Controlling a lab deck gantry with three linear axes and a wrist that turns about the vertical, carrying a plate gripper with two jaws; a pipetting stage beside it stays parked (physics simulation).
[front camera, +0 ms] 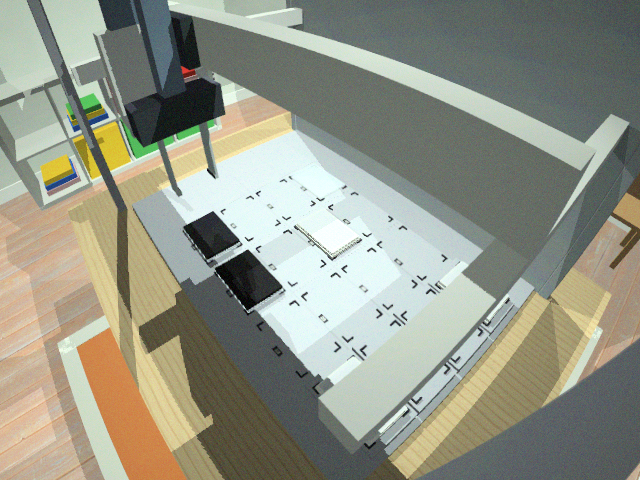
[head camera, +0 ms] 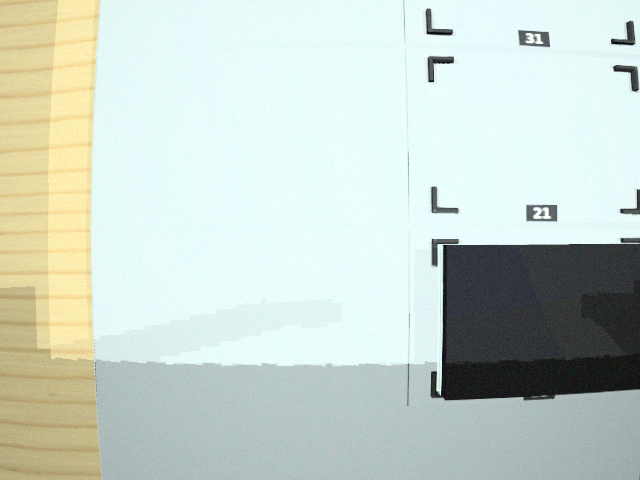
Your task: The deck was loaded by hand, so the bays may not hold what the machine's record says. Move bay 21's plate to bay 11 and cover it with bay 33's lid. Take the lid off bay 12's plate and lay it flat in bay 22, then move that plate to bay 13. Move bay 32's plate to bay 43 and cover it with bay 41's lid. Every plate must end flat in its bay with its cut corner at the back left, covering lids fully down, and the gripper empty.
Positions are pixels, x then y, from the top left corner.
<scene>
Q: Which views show the gripper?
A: The front camera view only.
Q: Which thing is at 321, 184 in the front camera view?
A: A pale lid.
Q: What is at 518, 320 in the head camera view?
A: A black lid.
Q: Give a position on a black lid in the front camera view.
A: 249, 280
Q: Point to a black lid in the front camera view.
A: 211, 235
</scene>
